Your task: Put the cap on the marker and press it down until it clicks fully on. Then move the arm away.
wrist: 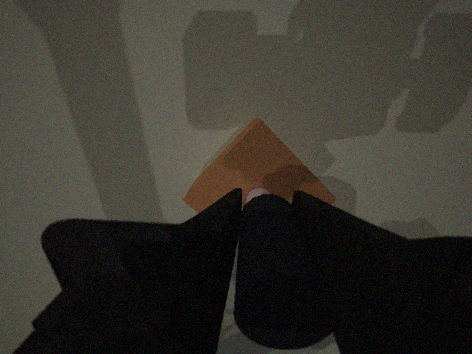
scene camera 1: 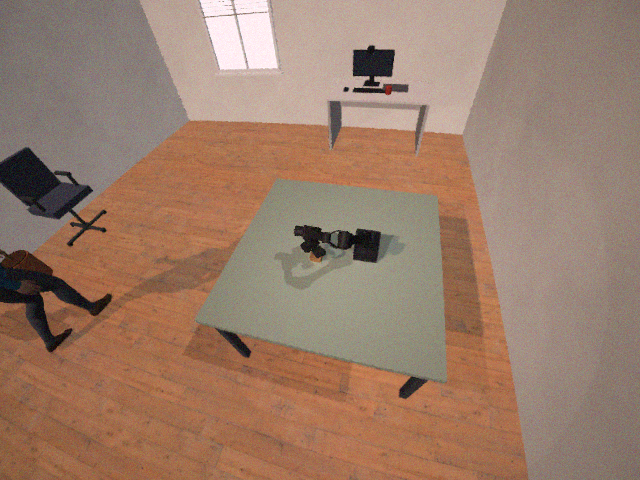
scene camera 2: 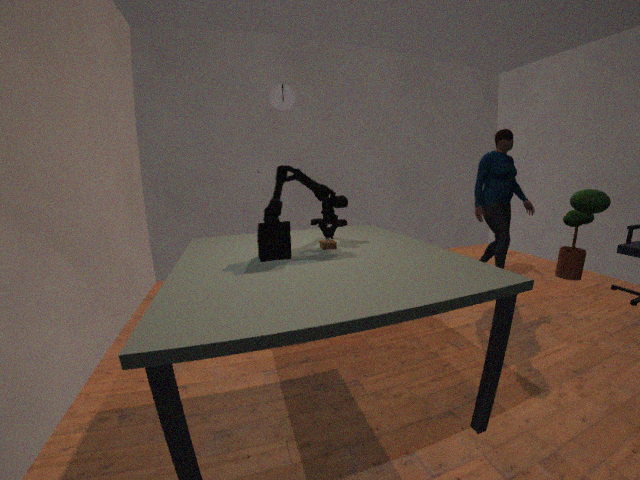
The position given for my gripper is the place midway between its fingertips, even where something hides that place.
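A small wooden block (wrist: 256, 158) is visible to me, and so is a black cap (wrist: 282, 292). Scene camera 1 does not show the cap, since it is hidden there by my gripper. The wrist view shows me the gripper (wrist: 267, 197) too.
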